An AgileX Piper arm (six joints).
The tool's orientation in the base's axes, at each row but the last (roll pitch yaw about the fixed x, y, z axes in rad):
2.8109 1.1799 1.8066
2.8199 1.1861 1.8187
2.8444 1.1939 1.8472
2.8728 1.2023 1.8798
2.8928 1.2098 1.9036
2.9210 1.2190 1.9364
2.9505 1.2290 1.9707
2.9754 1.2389 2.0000
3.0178 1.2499 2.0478
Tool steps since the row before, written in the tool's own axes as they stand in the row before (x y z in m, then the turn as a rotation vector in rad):
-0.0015 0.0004 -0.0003 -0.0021 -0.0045 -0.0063
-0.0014 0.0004 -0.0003 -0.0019 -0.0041 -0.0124
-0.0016 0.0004 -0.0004 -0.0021 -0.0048 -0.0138
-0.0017 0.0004 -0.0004 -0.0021 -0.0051 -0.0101
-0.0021 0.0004 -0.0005 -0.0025 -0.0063 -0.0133
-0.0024 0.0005 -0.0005 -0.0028 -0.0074 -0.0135
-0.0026 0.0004 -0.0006 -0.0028 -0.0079 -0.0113
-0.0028 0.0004 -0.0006 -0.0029 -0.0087 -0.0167
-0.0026 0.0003 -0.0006 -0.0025 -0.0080 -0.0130
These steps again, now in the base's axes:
0.0003 -0.0001 0.0015 -0.0069 0.0018 0.0037
0.0003 -0.0001 0.0015 -0.0098 0.0068 0.0057
0.0003 0.0000 0.0017 -0.0111 0.0074 0.0063
0.0003 -0.0001 0.0018 -0.0094 0.0044 0.0050
0.0003 -0.0001 0.0022 -0.0120 0.0061 0.0063
0.0004 -0.0001 0.0025 -0.0130 0.0056 0.0066
0.0004 -0.0001 0.0027 -0.0123 0.0036 0.0059
0.0004 -0.0001 0.0029 -0.0158 0.0073 0.0076
0.0003 -0.0001 0.0027 -0.0133 0.0050 0.0061

